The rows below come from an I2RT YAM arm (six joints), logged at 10 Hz.
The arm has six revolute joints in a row. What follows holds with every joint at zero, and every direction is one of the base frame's.
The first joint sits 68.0 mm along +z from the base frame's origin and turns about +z.
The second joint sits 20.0 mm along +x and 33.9 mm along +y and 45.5 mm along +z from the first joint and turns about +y.
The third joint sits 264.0 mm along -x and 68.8 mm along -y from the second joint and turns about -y.
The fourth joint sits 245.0 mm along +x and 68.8 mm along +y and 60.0 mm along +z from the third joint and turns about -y.
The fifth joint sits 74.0 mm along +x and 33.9 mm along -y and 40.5 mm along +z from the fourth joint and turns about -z.
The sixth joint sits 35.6 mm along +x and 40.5 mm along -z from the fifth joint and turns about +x.
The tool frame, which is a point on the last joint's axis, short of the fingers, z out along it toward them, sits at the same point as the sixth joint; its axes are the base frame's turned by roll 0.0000, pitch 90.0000 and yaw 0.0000 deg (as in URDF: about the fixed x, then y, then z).
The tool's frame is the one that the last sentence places.
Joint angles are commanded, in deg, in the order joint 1, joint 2, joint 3, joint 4, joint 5, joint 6. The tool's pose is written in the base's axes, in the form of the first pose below.
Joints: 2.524 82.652 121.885 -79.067 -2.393 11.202
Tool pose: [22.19 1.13 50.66 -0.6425 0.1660 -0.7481 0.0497 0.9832 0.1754]
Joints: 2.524 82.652 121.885 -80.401 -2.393 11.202
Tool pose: [22.03 1.12 50.46 -0.6597 0.1652 -0.7331 0.0538 0.9834 0.1732]
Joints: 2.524 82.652 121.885 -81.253 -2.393 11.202
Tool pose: [21.92 1.11 50.34 -0.6706 0.1647 -0.7233 0.0564 0.9835 0.1717]
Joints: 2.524 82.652 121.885 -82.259 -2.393 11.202
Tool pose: [21.79 1.11 50.20 -0.6832 0.1642 -0.7116 0.0594 0.9837 0.1700]
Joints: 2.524 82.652 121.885 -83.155 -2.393 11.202
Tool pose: [21.67 1.10 50.08 -0.6942 0.1637 -0.7009 0.0620 0.9838 0.1683]
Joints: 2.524 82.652 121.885 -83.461 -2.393 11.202
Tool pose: [21.63 1.10 50.03 -0.6979 0.1635 -0.6973 0.0629 0.9838 0.1678]
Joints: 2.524 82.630 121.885 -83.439 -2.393 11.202
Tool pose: [21.62 1.10 50.04 -0.6974 0.1635 -0.6978 0.0628 0.9838 0.1679]
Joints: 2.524 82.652 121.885 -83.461 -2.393 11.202
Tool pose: [21.63 1.10 50.03 -0.6979 0.1635 -0.6973 0.0629 0.9838 0.1678]
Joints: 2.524 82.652 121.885 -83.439 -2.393 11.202
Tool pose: [21.63 1.10 50.04 -0.6976 0.1635 -0.6975 0.0628 0.9838 0.1678]
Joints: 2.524 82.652 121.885 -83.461 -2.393 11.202
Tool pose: [21.63 1.10 50.03 -0.6979 0.1635 -0.6973 0.0629 0.9838 0.1678]
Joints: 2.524 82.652 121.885 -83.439 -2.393 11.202
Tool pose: [21.63 1.10 50.04 -0.6976 0.1635 -0.6975 0.0628 0.9838 0.1678]
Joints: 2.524 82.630 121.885 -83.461 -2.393 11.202
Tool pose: [21.61 1.10 50.04 -0.6976 0.1635 -0.6975 0.0628 0.9838 0.1678]
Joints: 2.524 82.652 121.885 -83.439 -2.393 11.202
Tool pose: [21.63 1.10 50.04 -0.6976 0.1635 -0.6975 0.0628 0.9838 0.1678]
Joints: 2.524 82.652 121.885 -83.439 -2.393 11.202
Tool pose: [21.63 1.10 50.04 -0.6976 0.1635 -0.6975 0.0628 0.9838 0.1678]
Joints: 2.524 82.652 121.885 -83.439 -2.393 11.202
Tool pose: [21.63 1.10 50.04 -0.6976 0.1635 -0.6975 0.0628 0.9838 0.1678]
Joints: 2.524 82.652 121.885 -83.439 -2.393 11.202
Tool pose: [21.63 1.10 50.04 -0.6976 0.1635 -0.6975 0.0628 0.9838 0.1678]
